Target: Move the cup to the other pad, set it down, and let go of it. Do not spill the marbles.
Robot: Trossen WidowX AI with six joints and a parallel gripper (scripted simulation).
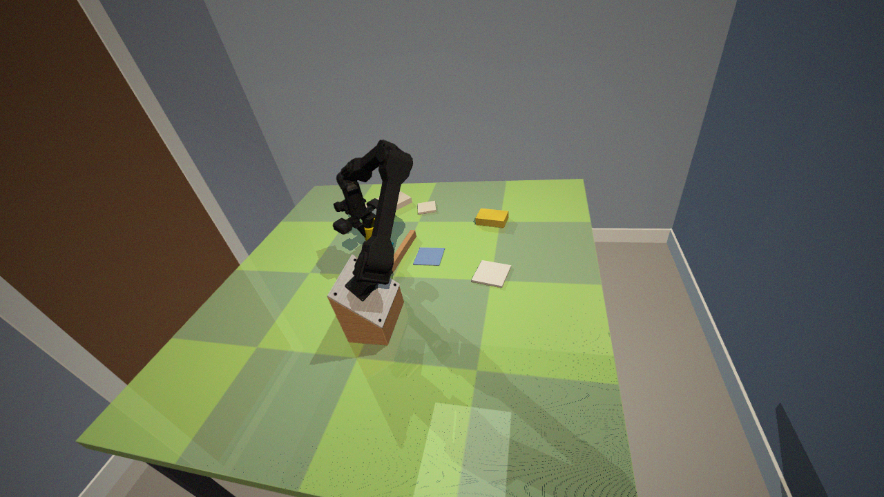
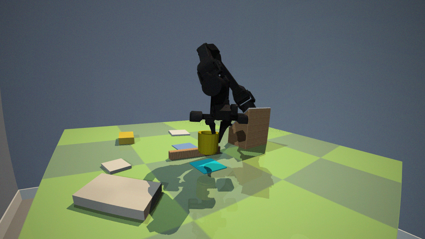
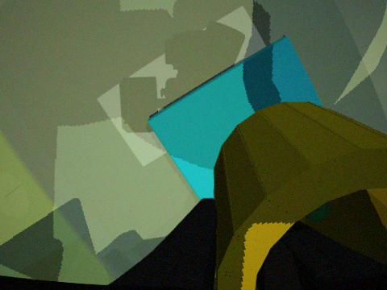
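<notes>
Now: the cyan pad 90 mm below my gripper tip, 20 mm ahead of it and 10 mm to the right of it. Also, from my gripper tip: yellow cup (20 mm ahead, 10 mm to the right); wooden bar (120 mm to the right, 80 mm below, 20 mm ahead); blue pad (220 mm to the right, 90 mm below, 30 mm ahead).
</notes>
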